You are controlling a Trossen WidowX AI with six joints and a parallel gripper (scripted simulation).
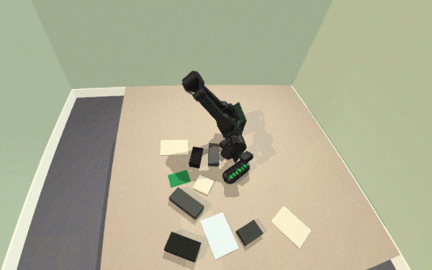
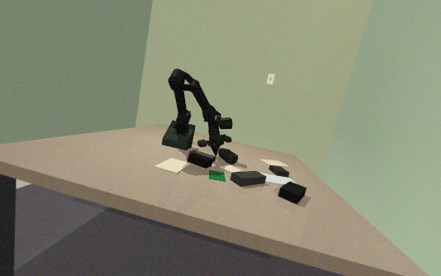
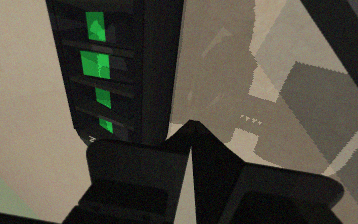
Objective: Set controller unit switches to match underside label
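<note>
Now: gripper tip 110 mm to the left of the grey module, 50 mm past it and 10 mm below it. Also, from my gripper tip: cream tile: 190 mm to the right, 110 mm ahead; then green card: 300 mm to the right, 60 mm ahead; then black block: 200 mm to the right, 40 mm behind, 10 mm above.
</note>
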